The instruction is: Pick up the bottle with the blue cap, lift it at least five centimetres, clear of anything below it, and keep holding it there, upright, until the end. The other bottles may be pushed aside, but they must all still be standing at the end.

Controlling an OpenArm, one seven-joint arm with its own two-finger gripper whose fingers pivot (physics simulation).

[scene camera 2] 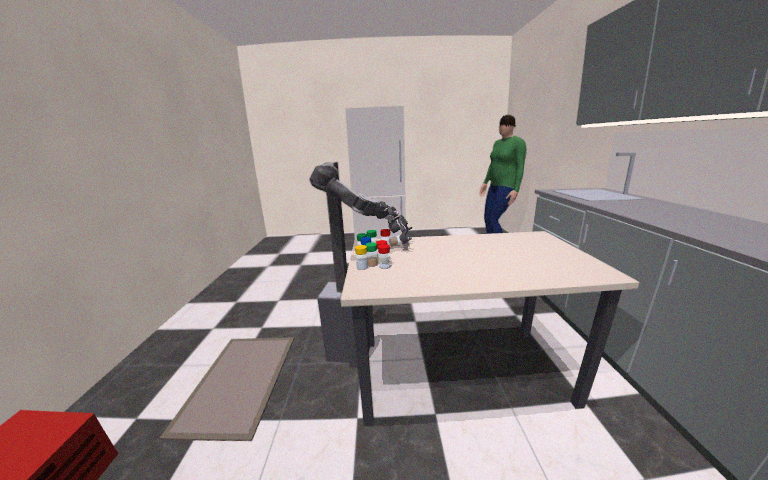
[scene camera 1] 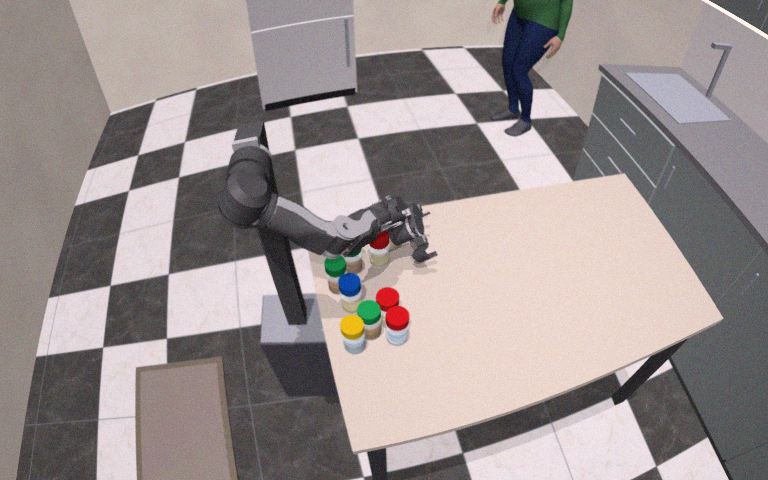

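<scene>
The blue-capped bottle [scene camera 1: 350, 284] [scene camera 2: 365, 241] stands upright on the table [scene camera 1: 538, 283] [scene camera 2: 498, 260], among the other bottles near the table's left edge. My gripper [scene camera 1: 430, 234] [scene camera 2: 407, 234] is open, with its fingers apart, low over the table to the right of and behind the blue-capped bottle, well apart from it. A brownish and white bottle [scene camera 2: 394, 241] appears to lie on its side by the gripper in scene camera 2, partly hidden by it. A red-capped bottle [scene camera 1: 379, 251] [scene camera 2: 385, 232] stands left of the gripper.
Green-capped bottles [scene camera 1: 335, 266] [scene camera 1: 353, 261] stand behind the blue one, one partly under the arm. In front stand a yellow-capped bottle [scene camera 1: 352, 328] [scene camera 2: 361, 257], another green-capped bottle [scene camera 1: 369, 313] and two red-capped bottles [scene camera 1: 387, 298] [scene camera 1: 397, 319]. A person [scene camera 1: 523, 56] [scene camera 2: 504, 169] stands beyond the table.
</scene>
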